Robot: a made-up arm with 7 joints. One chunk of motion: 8 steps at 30 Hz.
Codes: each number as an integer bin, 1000 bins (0 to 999) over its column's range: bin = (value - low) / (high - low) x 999, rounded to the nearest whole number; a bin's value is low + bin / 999 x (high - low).
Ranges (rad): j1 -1.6..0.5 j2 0..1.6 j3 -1.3..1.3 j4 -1.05..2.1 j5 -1.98..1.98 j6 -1.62..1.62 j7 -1.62..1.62
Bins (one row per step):
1: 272 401 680 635 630 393 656
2: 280 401 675 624 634 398 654
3: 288 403 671 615 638 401 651
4: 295 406 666 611 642 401 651
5: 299 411 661 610 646 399 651
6: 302 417 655 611 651 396 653
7: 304 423 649 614 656 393 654
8: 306 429 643 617 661 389 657
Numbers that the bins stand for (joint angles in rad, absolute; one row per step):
1: -1.0282 0.6422 0.4698 0.9523 0.5173 -0.3454 0.5076
2: -1.0114 0.6422 0.4568 0.9176 0.5332 -0.3292 0.5011
3: -0.9946 0.6454 0.4463 0.8892 0.5490 -0.3195 0.4914
4: -0.9799 0.6503 0.4333 0.8766 0.5649 -0.3195 0.4914
5: -0.9715 0.6583 0.4203 0.8734 0.5807 -0.3259 0.4914
6: -0.9652 0.6679 0.4047 0.8766 0.6005 -0.3357 0.4978
7: -0.9610 0.6775 0.3891 0.8860 0.6204 -0.3454 0.5011
8: -0.9568 0.6871 0.3735 0.8955 0.6402 -0.3584 0.5108

